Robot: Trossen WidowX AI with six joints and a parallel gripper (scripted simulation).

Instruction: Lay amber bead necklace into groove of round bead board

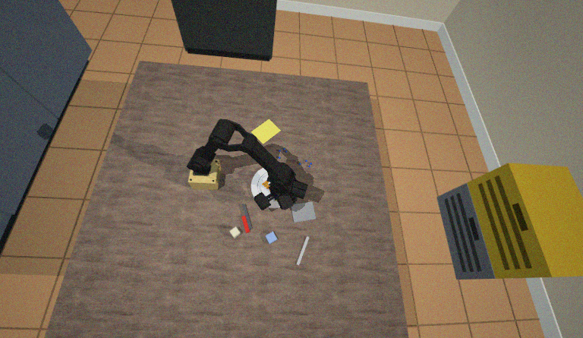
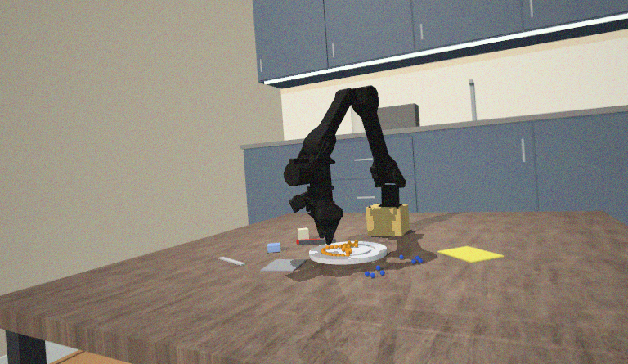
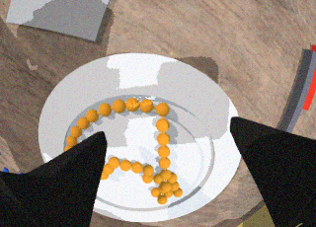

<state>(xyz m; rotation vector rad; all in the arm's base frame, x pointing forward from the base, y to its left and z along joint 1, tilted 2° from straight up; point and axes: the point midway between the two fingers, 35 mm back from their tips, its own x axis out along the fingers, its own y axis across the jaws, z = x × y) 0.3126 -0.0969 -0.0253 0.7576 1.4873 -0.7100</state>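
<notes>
The red stick lies 120 mm behind my gripper tip, 100 mm to the right of it and 30 mm below it. From my gripper tip the other things lie so: cream cube (160 mm behind, 150 mm to the right, 20 mm below); light blue cube (10 mm behind, 170 mm to the right, 20 mm below); grey square tile (130 mm ahead, 50 mm to the right, 30 mm below).
</notes>
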